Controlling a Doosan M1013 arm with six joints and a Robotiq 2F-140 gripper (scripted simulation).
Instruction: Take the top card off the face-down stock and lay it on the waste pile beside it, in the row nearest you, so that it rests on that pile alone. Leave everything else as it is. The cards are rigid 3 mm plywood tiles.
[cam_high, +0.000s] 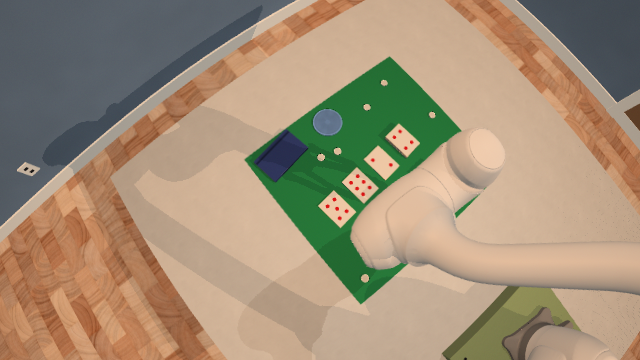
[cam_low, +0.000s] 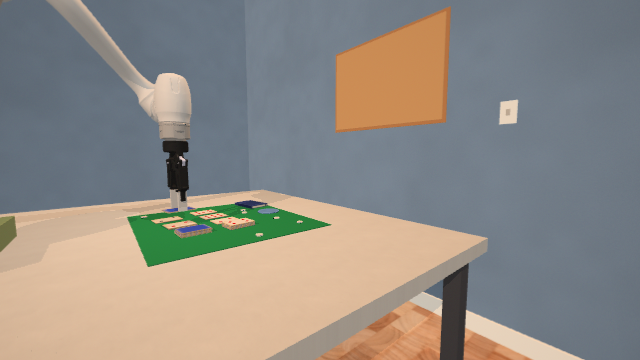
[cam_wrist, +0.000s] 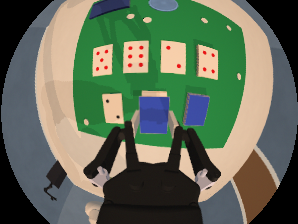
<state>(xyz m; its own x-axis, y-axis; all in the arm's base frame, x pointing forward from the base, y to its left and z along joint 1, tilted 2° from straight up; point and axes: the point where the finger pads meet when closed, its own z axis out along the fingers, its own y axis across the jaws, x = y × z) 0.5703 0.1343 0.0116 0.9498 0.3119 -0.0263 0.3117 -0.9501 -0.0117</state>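
The black-pip card lies 40 mm behind my hand, 110 mm to the left of it and 80 mm below it. Also, from my hand: green mat: 140 mm ahead, 10 mm to the left, 100 mm below.
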